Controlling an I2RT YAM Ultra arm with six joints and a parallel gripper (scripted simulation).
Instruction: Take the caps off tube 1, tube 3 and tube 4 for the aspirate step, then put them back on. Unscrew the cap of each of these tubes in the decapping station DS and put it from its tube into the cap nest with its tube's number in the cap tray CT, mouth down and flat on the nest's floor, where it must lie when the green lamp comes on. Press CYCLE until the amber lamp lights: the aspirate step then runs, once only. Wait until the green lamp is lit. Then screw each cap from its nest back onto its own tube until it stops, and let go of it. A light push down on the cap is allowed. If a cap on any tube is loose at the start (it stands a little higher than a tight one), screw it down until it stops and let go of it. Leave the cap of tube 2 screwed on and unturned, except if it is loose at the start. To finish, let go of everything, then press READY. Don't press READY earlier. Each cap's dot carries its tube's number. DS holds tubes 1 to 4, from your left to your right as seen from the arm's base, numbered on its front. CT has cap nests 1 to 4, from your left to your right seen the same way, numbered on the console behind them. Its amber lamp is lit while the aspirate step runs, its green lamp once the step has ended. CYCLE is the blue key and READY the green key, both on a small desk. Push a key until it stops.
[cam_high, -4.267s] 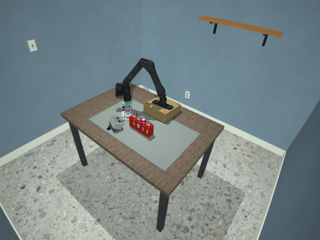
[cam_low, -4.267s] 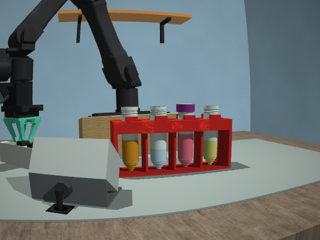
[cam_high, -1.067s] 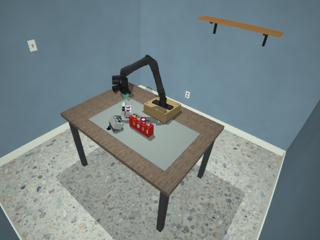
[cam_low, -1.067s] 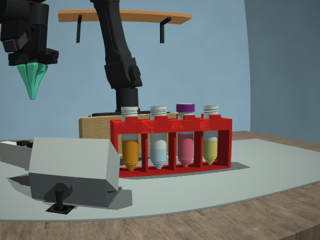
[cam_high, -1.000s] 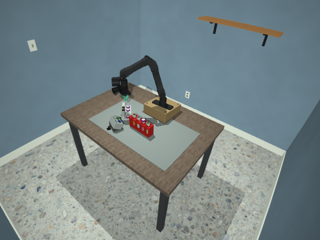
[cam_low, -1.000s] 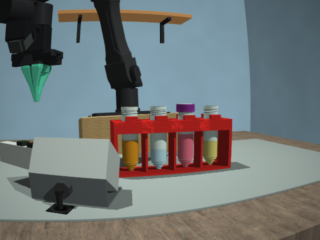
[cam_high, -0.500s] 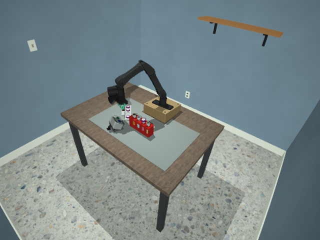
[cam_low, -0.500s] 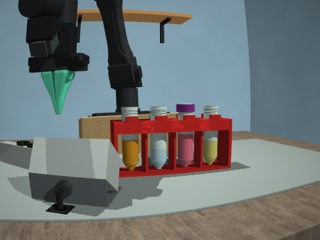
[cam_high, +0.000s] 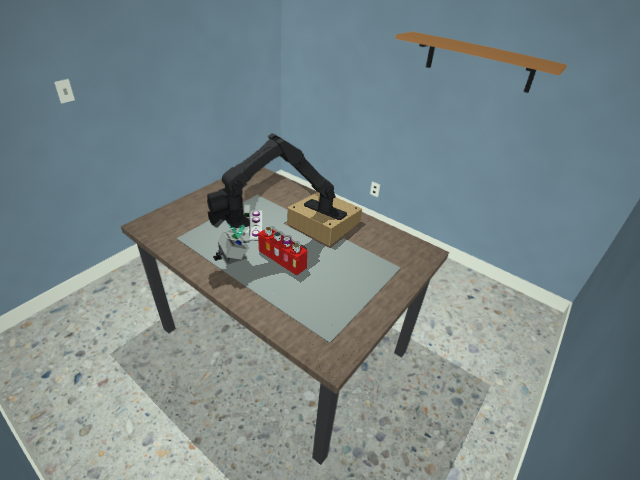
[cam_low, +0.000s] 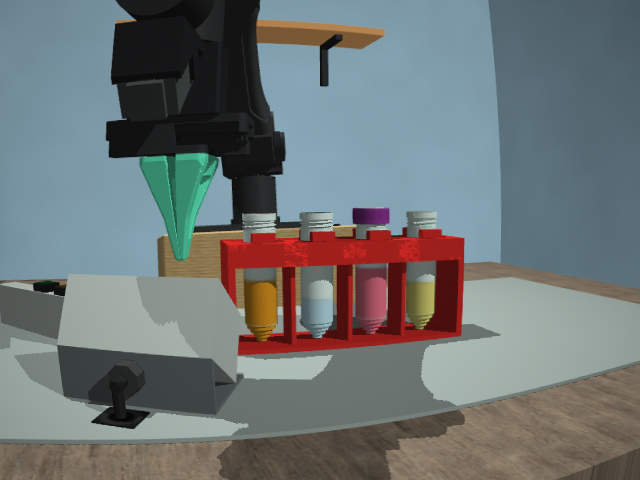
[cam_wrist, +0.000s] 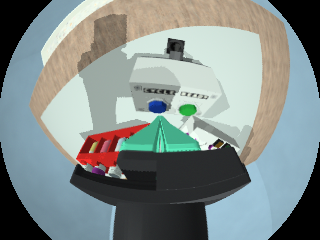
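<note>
My gripper is now 30 mm above the blue key. From my hand the other things lie so: grey key desk: 50 mm below, 20 mm to the right, 10 mm ahead; green key: 40 mm to the right, 30 mm below, 20 mm behind.
</note>
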